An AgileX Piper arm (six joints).
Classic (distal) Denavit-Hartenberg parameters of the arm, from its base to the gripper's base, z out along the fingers. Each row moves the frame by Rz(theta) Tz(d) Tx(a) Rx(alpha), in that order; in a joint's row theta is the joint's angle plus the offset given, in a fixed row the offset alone. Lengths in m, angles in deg.
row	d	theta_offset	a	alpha
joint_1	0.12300	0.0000	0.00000	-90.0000
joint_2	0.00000	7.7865	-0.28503	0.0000
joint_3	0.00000	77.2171	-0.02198	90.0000
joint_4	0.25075	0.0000	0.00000	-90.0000
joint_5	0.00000	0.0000	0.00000	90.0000
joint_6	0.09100	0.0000	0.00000	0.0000
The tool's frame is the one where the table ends.
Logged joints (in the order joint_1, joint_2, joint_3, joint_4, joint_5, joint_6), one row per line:
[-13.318 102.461 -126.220 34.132 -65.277 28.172]
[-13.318 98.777 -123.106 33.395 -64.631 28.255]
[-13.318 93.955 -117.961 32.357 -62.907 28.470]
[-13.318 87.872 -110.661 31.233 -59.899 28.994]
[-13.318 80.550 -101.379 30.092 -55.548 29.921]
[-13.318 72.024 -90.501 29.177 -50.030 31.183]
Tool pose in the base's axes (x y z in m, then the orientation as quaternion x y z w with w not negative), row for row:
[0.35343 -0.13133 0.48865 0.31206 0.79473 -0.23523 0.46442]
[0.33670 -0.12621 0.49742 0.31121 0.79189 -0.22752 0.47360]
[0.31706 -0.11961 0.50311 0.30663 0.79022 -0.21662 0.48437]
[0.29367 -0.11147 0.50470 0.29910 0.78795 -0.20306 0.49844]
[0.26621 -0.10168 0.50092 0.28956 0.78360 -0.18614 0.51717]
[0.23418 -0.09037 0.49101 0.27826 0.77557 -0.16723 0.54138]
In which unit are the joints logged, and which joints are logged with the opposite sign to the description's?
The joints are logged in degrees. Opposite sign: joint_4, joint_5.
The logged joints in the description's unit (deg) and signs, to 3 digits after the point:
[-13.318 102.461 -126.220 -34.132 65.277 28.172]
[-13.318 98.777 -123.106 -33.395 64.631 28.255]
[-13.318 93.955 -117.961 -32.357 62.907 28.470]
[-13.318 87.872 -110.661 -31.233 59.899 28.994]
[-13.318 80.550 -101.379 -30.092 55.548 29.921]
[-13.318 72.024 -90.501 -29.177 50.030 31.183]

